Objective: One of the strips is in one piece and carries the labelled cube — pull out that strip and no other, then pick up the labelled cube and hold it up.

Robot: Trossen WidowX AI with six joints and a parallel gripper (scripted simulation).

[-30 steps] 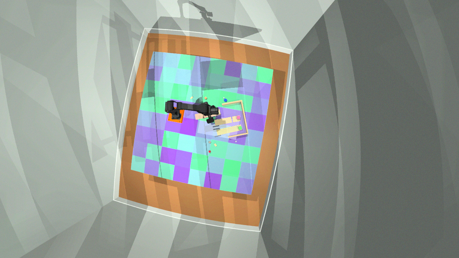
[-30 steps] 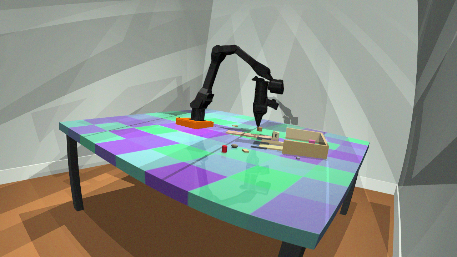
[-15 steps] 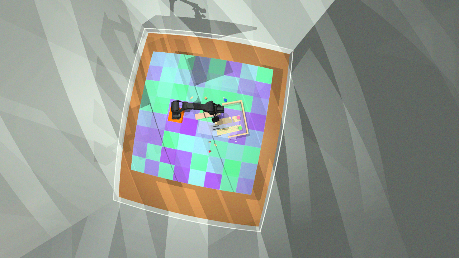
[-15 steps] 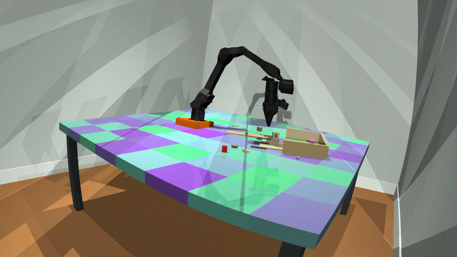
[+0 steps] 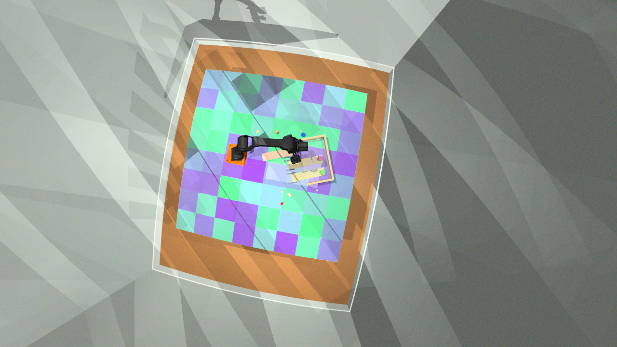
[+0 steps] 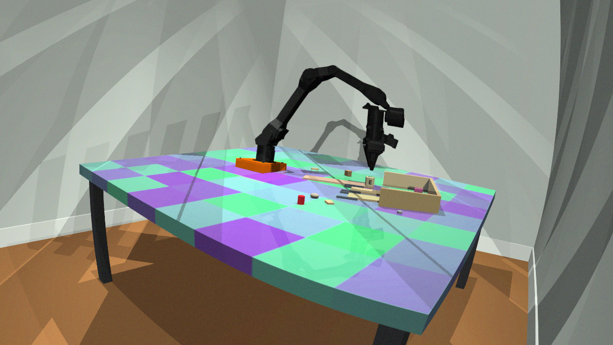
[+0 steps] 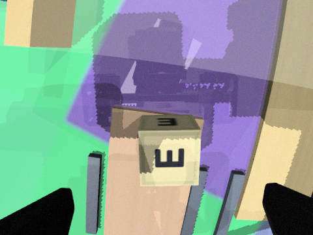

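My gripper tip is 40 mm above the labelled cube. The rest, counted from my gripper tip: red cylinder 10 mm ahead, 380 mm to the right, 50 mm below; then tan strip 100 mm behind, 40 mm to the right, 60 mm below; then grey pebble 10 mm behind, 290 mm to the right, 60 mm below.
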